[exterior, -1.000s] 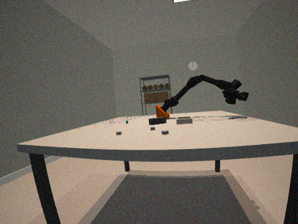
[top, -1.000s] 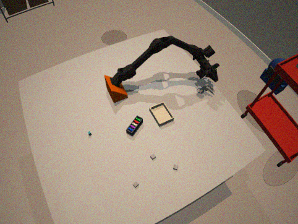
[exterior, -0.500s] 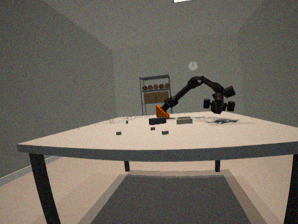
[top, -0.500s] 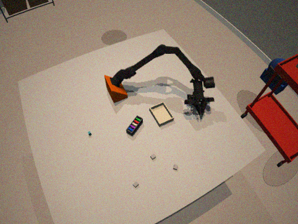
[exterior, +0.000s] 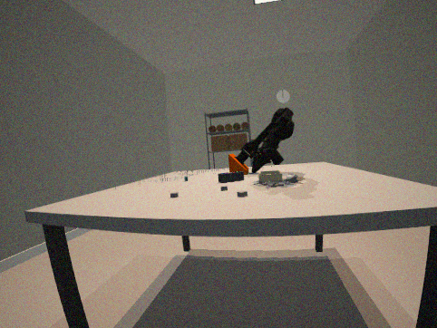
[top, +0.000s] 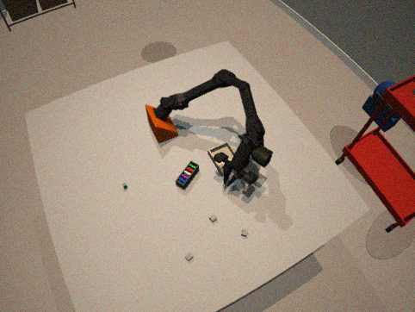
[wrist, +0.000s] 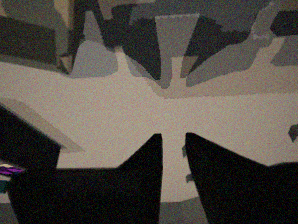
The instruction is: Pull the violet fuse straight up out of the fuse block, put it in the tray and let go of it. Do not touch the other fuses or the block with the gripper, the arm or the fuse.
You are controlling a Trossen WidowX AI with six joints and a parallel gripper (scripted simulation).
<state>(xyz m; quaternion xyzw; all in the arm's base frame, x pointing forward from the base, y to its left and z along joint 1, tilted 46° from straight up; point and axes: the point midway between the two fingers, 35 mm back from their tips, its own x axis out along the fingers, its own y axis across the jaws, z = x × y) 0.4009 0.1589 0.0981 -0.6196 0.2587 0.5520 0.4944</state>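
Now: gripper tip 100 mm past the violet fuse, 140 mm to the left of it and 20 mm above it. From my gripper tip the other things lie so: beige tray (140 mm behind, 50 mm to the left, 50 mm below).
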